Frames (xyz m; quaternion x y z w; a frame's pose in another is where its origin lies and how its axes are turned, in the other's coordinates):
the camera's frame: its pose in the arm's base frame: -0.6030 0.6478 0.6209 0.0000 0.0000 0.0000 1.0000
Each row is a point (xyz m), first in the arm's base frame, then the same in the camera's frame.
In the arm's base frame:
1: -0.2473 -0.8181 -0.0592
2: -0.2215 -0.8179 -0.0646
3: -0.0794 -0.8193 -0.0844
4: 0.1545 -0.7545 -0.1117
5: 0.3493 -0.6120 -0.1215
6: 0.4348 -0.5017 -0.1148
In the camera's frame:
1: 0.3557 -1.4659 -0.6801
2: 0.3815 -1.4657 -0.6855
3: 0.5236 -1.4671 -0.7053
4: 0.7575 -1.4023 -0.7326
5: 0.9523 -1.2598 -0.7424
6: 1.0378 -1.1495 -0.7357

